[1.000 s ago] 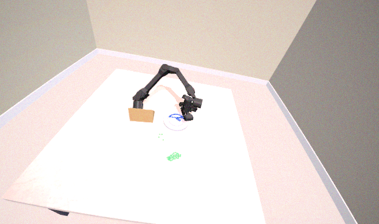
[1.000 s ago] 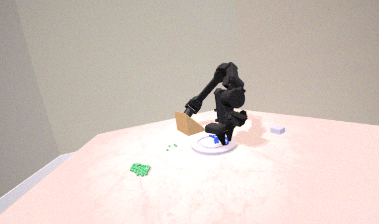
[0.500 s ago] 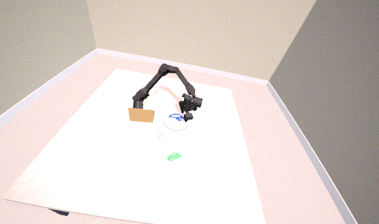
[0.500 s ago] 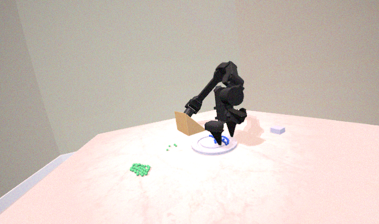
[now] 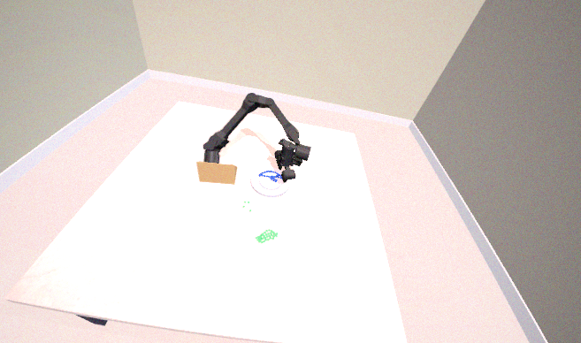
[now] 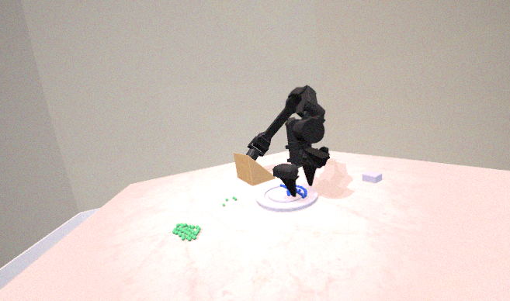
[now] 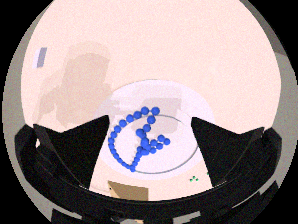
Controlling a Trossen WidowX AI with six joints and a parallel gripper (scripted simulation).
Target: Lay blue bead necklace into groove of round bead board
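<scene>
Right now my gripper tip is 60 mm past the round white bead board, 30 mm to the left of it and 20 mm above it. Also, from my gripper tip: small grey block (270 mm to the left, 50 mm ahead, 20 mm below).
</scene>
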